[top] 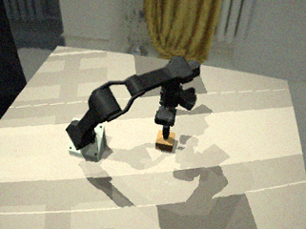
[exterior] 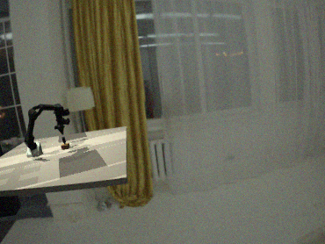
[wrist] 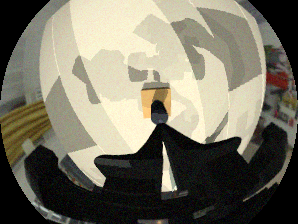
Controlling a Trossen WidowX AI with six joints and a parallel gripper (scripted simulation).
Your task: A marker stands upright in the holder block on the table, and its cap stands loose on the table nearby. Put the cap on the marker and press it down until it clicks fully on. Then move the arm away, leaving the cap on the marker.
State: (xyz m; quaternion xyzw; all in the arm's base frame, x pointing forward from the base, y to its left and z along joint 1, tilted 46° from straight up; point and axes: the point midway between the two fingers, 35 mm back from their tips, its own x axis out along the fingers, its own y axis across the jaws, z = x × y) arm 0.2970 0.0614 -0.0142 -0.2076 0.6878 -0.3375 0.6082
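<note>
Now: gripper tip 50 mm above the dark cap.
</note>
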